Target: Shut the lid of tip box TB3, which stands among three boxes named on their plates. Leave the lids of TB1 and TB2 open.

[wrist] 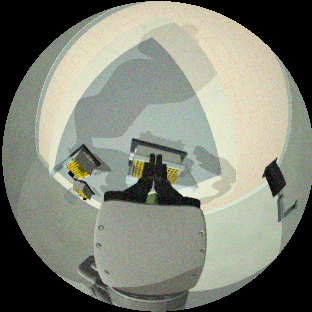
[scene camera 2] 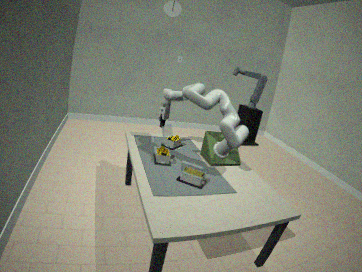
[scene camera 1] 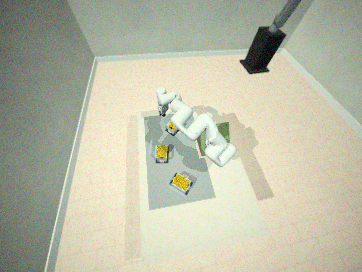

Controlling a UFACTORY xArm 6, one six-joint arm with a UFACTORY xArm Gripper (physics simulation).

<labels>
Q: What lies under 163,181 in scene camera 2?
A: A grey mat.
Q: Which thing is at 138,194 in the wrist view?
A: The gripper.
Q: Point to a clear lid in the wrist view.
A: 181,179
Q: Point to a grey mat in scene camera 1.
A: At 184,159
</labels>
